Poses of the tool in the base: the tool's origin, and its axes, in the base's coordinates. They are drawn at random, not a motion.
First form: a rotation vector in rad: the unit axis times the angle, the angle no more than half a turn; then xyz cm.
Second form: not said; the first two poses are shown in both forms.
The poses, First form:
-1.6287, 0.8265, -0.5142, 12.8, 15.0, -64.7
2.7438, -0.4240, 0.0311, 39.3, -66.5, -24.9
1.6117, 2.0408, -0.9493, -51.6, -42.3, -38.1
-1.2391, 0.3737, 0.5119, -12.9, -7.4, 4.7
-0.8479, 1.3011, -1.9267, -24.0, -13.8, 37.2
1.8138, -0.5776, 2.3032, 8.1, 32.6, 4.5
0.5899, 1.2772, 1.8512, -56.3, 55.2, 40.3
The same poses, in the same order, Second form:
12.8, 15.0, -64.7, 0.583, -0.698, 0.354, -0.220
39.3, -66.5, -24.9, 0.182, 0.972, -0.150, 0.011
-51.6, -42.3, -38.1, 0.186, 0.572, 0.724, -0.337
-12.9, -7.4, 4.7, 0.767, -0.571, 0.172, 0.236
-24.0, -13.8, 37.2, 0.327, -0.324, 0.497, -0.736
8.1, 32.6, 4.5, 0.077, 0.605, -0.193, 0.769
-56.3, 55.2, 40.3, 0.397, 0.233, 0.504, 0.731

